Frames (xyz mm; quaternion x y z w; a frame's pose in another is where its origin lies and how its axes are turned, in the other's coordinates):
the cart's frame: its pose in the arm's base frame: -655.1 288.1 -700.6 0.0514 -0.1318 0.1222 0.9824
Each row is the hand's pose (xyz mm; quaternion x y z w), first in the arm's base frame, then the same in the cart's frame.
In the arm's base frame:
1: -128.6 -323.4 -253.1 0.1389 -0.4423 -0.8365 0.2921
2: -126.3 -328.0 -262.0 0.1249 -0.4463 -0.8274 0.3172
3: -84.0 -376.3 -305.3 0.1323 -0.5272 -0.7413 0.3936
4: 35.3 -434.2 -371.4 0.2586 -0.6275 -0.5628 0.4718
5: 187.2 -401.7 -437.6 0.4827 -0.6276 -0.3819 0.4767
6: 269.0 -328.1 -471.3 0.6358 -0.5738 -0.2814 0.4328
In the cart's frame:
1: 475.5 -692.8 381.3 -0.0429 -0.4560 -0.8530 0.2502
2: 474.2 -698.4 372.8 -0.0572 -0.4544 -0.8451 0.2757
3: 491.0 -758.7 327.3 -0.0524 -0.5203 -0.7667 0.3724
4: 571.5 -849.4 242.1 0.0789 -0.6148 -0.6124 0.4907
5: 703.0 -861.1 136.8 0.3227 -0.6323 -0.4648 0.5292
6: 787.1 -813.2 74.5 0.4951 -0.5988 -0.3836 0.4991

